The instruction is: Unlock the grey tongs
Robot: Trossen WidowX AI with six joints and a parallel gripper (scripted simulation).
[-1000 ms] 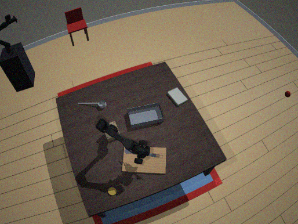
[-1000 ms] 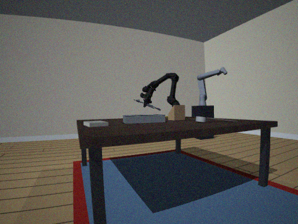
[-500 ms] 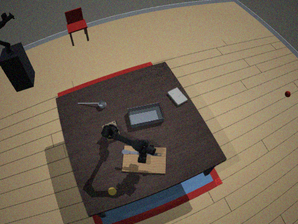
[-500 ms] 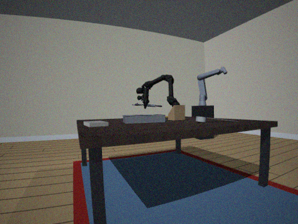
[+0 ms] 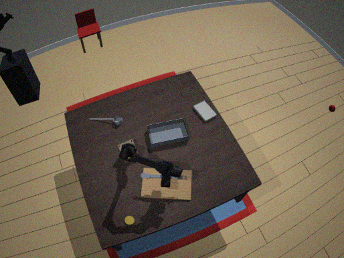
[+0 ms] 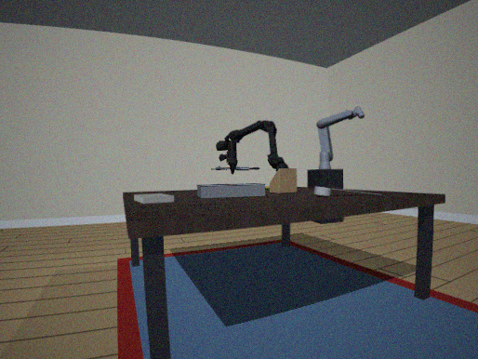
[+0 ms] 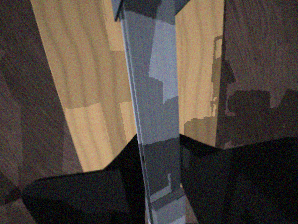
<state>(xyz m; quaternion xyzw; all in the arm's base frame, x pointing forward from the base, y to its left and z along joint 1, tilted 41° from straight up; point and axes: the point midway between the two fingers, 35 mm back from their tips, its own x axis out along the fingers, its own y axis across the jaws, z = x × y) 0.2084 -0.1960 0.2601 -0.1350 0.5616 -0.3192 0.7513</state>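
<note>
The wooden board lies 100 mm below my gripper tip. From my gripper tip the other things lie so: yellow disc: 330 mm behind, 210 mm to the right, 100 mm below; then grey roasting tin: 130 mm ahead, 410 mm to the left, 80 mm below; then white block: 500 mm ahead, 540 mm to the left, 90 mm below.
</note>
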